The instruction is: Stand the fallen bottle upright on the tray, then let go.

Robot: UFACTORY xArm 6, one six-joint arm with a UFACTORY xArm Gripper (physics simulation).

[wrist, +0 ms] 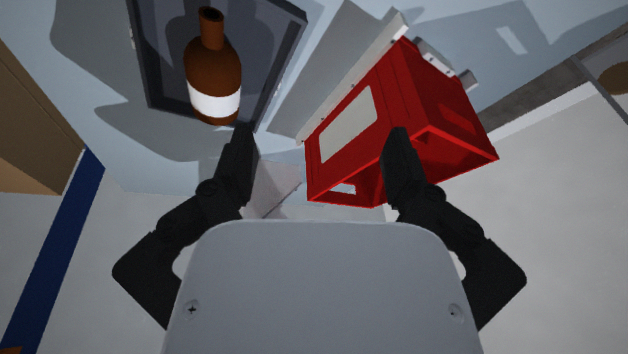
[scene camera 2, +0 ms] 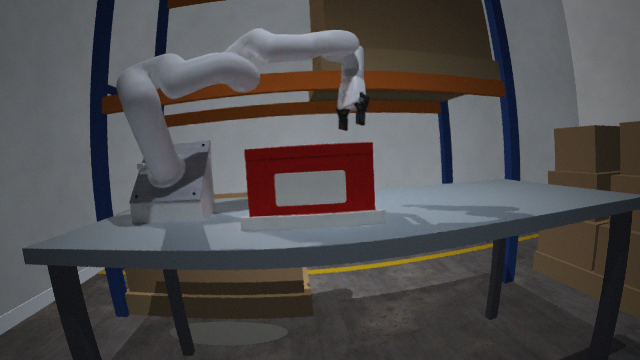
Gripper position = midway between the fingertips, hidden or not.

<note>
In view: the gripper (scene camera 2: pixel 351 127) and a brown bottle (wrist: pixel 213 69).
The gripper is seen too in the wrist view (wrist: pixel 320 141).
</note>
